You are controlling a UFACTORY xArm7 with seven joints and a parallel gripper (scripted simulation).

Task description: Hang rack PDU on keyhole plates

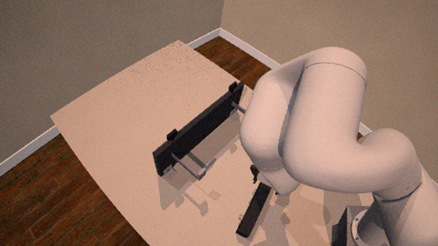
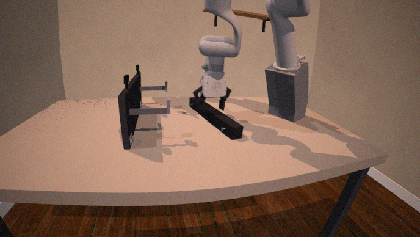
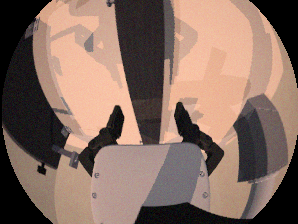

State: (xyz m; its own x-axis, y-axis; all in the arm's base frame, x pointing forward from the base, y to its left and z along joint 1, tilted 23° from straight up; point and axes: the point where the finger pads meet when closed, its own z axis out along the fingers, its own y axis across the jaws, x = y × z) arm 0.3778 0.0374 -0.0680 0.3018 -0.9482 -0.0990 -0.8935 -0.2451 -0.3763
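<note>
The rack PDU lies 20 mm ahead of my hand and 30 mm below it. Round my hand: black upright panel: 320 mm ahead, 30 mm to the left, 30 mm above.
</note>
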